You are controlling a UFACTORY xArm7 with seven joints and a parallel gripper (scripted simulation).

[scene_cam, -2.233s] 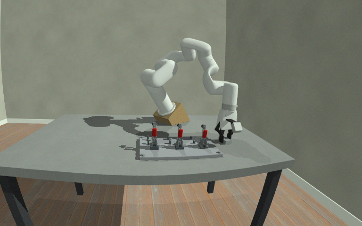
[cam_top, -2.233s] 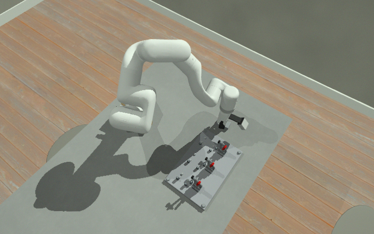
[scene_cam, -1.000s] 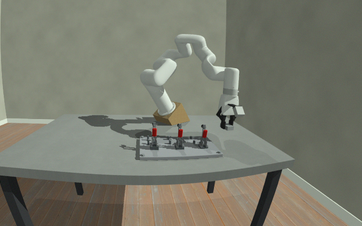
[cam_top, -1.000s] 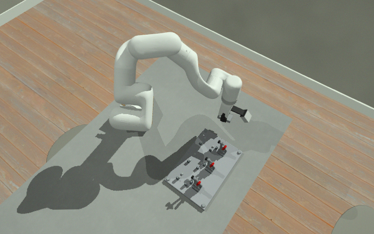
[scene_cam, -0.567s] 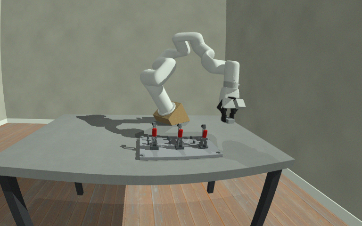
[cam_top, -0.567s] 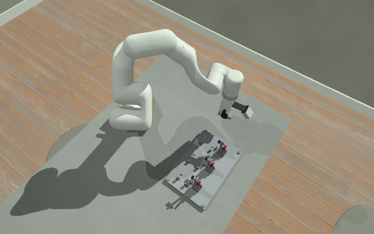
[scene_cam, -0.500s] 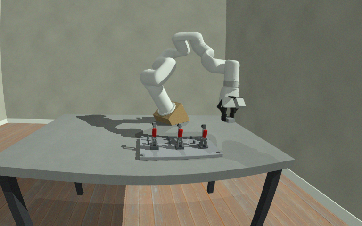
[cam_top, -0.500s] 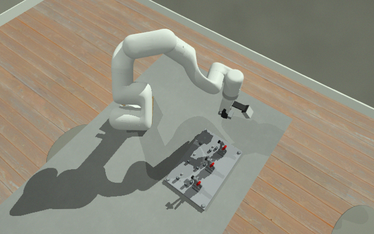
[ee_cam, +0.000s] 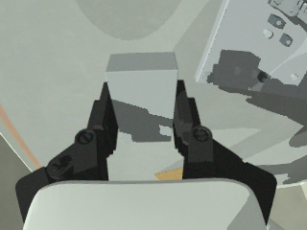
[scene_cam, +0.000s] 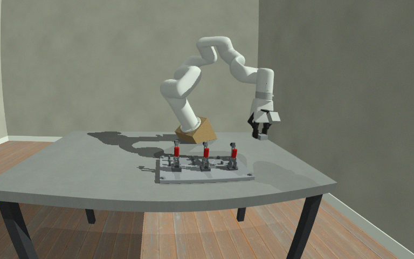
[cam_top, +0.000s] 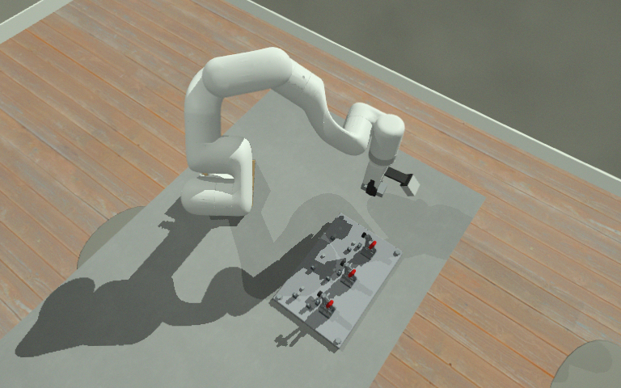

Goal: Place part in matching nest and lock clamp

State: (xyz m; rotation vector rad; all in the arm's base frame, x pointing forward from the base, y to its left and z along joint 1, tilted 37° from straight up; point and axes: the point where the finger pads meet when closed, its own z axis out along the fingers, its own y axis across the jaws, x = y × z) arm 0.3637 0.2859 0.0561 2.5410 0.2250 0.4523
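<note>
Now: hand 260 mm to the left of the fixture plate, 130 mm above it and 30 mm short of it. Round my hand: part 10 mm below.
</note>
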